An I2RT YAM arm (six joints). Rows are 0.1 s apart.
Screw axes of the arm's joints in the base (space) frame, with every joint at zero. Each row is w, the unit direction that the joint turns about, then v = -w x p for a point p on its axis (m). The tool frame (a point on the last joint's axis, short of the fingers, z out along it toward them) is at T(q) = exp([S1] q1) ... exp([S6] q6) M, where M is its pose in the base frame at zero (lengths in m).
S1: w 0 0 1 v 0 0 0
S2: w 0 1 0 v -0.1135 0 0.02
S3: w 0 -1 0 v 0.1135 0 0.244
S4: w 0 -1 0 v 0.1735 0 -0.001
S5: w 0 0 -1 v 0 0.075 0
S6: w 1 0 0 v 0 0.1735 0
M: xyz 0.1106 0 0.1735 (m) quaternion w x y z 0.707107 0 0.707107 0
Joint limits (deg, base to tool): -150..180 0..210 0..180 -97..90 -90..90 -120..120
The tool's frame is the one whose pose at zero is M.
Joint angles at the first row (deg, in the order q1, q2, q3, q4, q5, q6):
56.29, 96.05, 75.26, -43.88, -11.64, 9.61
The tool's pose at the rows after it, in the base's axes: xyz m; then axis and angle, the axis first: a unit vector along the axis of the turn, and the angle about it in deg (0 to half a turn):
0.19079 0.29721 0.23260 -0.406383 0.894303 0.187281 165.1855
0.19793 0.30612 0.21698 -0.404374 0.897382 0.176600 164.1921
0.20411 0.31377 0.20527 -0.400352 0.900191 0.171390 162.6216
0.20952 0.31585 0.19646 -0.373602 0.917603 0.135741 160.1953
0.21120 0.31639 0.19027 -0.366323 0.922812 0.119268 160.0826
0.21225 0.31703 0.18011 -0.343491 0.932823 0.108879 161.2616
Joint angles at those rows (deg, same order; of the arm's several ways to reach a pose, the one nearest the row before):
56.29, 98.65, 75.20, -42.30, -10.07, 9.58
56.29, 101.67, 75.18, -39.13, -8.45, 9.61
56.29, 104.01, 75.18, -35.81, -6.98, 9.91
56.29, 105.56, 75.18, -34.50, -1.58, 12.34
56.29, 106.54, 75.18, -34.50, 0.19, 12.95
56.29, 107.98, 74.96, -34.50, 1.02, 15.66

